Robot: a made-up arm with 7 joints. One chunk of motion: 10 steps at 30 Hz.
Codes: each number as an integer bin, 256 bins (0 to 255) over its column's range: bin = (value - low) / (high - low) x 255, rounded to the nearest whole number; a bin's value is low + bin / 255 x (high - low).
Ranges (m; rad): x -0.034..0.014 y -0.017..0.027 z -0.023..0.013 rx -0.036..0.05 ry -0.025..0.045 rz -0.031..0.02
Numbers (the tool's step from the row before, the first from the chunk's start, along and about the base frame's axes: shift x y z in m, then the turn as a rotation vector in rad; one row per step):
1: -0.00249 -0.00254 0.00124 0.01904 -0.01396 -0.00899
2: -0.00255 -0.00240 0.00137 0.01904 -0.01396 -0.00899
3: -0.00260 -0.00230 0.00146 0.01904 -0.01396 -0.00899
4: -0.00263 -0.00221 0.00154 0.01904 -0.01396 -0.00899
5: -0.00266 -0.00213 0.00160 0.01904 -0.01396 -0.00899
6: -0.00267 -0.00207 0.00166 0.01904 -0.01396 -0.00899
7: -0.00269 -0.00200 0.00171 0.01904 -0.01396 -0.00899
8: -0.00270 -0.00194 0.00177 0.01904 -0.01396 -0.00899
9: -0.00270 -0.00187 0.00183 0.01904 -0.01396 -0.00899
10: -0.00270 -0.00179 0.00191 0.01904 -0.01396 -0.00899
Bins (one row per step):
1: 167 84 172 163 40 110
2: 167 85 173 163 40 110
3: 167 85 173 163 40 110
4: 167 86 174 163 40 110
5: 166 86 174 163 40 110
6: 166 87 175 163 40 110
7: 166 87 175 163 40 110
8: 166 87 175 163 40 110
9: 166 88 176 163 40 110
10: 166 88 176 163 40 110

